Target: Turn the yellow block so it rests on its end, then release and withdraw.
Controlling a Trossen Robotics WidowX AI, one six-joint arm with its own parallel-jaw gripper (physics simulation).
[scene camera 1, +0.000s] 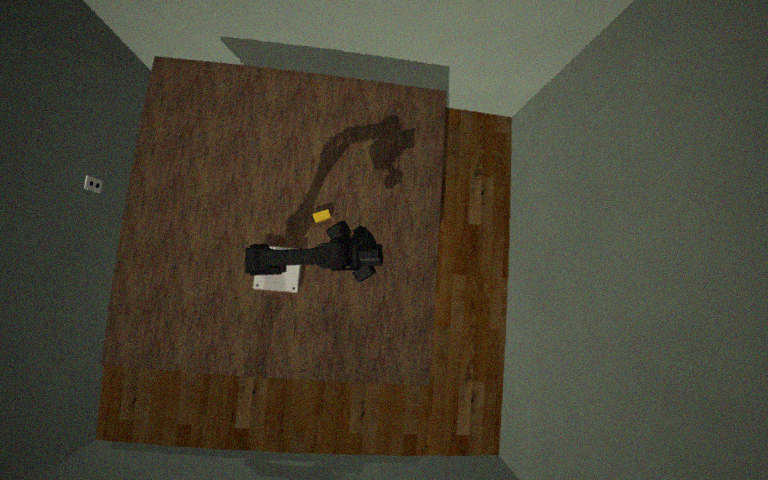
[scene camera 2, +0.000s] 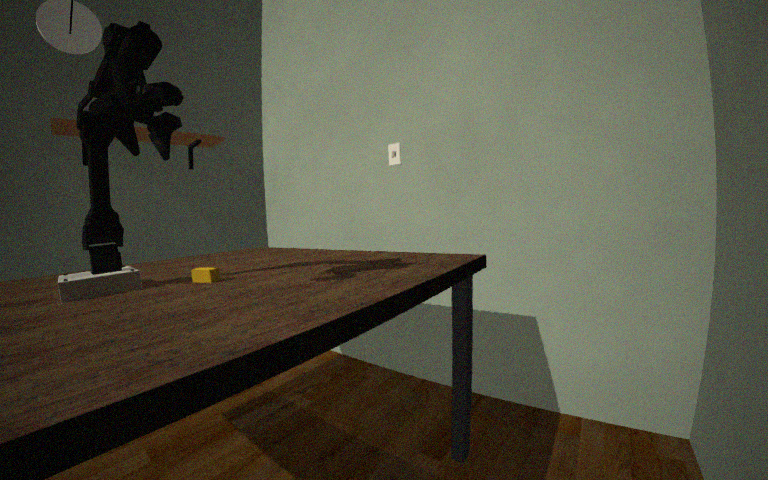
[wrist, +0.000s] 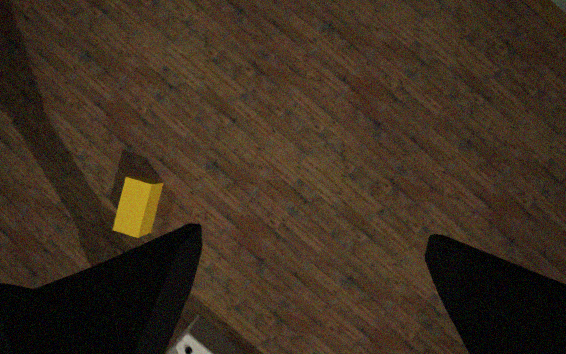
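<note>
The yellow block (scene camera 1: 321,215) (scene camera 2: 205,275) (wrist: 135,207) lies on its long side on the table, near the arm's base. In the wrist view it is left of the fingers, just beyond the left fingertip. My gripper (scene camera 2: 151,156) (wrist: 315,241) is open, with nothing between its fingers. It hangs high above the table, pointing down in scene camera 2. In scene camera 1 the fingertips cannot be made out clearly under the arm.
The brown wooden table (scene camera 1: 226,141) (scene camera 2: 226,339) bears the arm's white base plate (scene camera 1: 276,281) (scene camera 2: 100,284) (wrist: 192,346), which is close to the block. The arm's shadow falls across the table. A wall shelf (scene camera 2: 62,126) and a round disc (scene camera 2: 59,28) are behind the arm.
</note>
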